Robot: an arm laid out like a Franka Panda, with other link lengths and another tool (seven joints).
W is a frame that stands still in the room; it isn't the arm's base.
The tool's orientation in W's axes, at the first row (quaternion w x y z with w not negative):
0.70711 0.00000 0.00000 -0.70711
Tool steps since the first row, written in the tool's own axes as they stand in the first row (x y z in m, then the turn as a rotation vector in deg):
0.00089 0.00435 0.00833 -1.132 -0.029 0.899
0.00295 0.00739 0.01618 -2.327 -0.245 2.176
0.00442 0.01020 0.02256 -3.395 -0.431 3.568
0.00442 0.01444 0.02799 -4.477 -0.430 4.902
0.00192 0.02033 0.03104 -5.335 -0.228 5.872
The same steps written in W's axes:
0.00435 -0.00089 0.00833 -0.029 1.132 0.899
0.00739 -0.00295 0.01618 -0.245 2.327 2.176
0.01020 -0.00442 0.02256 -0.431 3.395 3.568
0.01444 -0.00442 0.02799 -0.430 4.477 4.902
0.02033 -0.00192 0.03104 -0.228 5.335 5.872

